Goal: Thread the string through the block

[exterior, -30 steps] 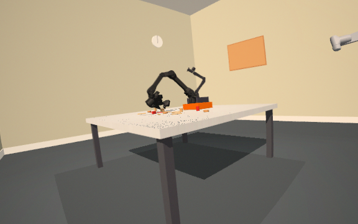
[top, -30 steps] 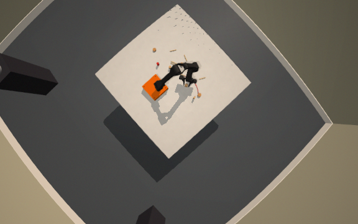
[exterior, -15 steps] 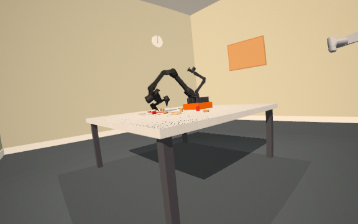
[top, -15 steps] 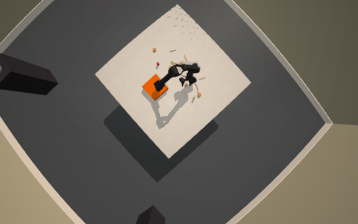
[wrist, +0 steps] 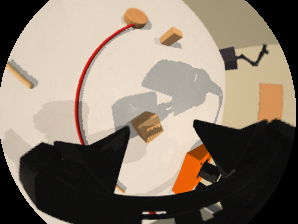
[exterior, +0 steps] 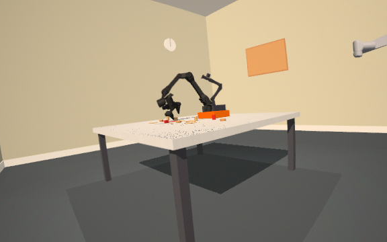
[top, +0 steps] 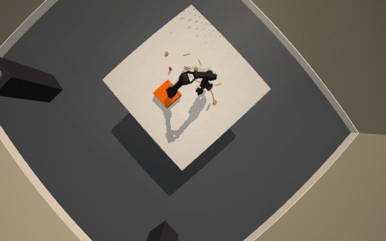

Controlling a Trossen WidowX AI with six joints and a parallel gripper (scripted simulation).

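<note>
My gripper tip is now 1 cm short of the wooden block, 1 cm to the right of it and 2 cm above it. Also, from my gripper tip: round wooden button: 6 cm ahead, 17 cm to the right, 3 cm below; then red cube: 17 cm ahead, 12 cm to the left, 2 cm below; then thin wooden stick: 6 cm ahead, 12 cm to the left, 3 cm below.
</note>
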